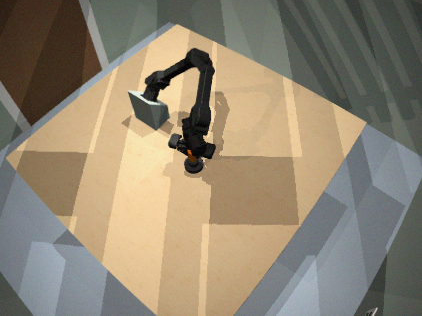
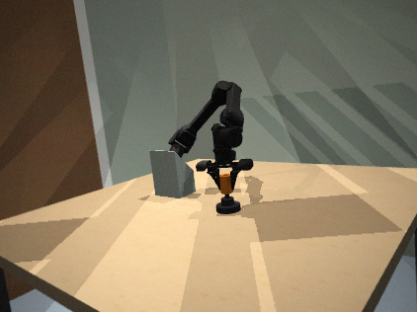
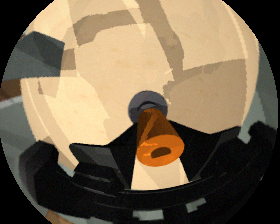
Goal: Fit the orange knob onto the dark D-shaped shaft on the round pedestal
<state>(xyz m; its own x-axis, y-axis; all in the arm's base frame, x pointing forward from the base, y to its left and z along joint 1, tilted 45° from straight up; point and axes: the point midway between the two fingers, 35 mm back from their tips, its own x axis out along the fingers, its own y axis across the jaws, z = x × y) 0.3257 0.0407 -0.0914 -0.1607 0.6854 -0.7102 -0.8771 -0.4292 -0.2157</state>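
The orange knob lies 2 cm above my gripper tip. Also, from my gripper tip: dark round pedestal: 4 cm below.
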